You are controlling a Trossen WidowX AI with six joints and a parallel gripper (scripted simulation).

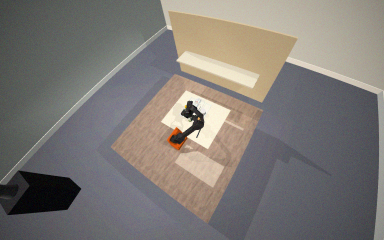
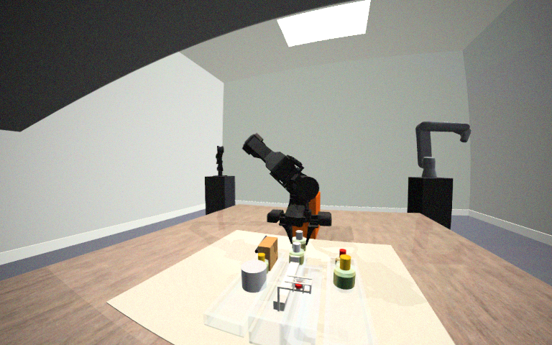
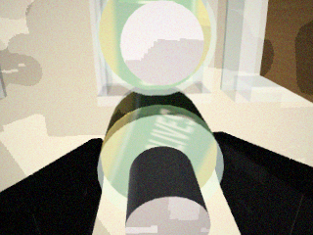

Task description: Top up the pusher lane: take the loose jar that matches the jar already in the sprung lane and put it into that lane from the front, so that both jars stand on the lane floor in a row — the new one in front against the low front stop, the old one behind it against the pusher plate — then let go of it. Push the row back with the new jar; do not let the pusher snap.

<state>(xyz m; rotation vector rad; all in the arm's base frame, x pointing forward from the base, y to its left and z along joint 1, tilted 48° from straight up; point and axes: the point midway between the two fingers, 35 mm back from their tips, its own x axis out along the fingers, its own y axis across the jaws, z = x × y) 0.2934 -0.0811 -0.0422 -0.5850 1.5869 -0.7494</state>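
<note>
Right now the brown box is 5 cm ahead of my gripper tip, 8 cm to the right of it and 1 cm below it. From my gripper tip the other things lie so: grey cylinder: 15 cm ahead, 9 cm to the right, 2 cm below.
</note>
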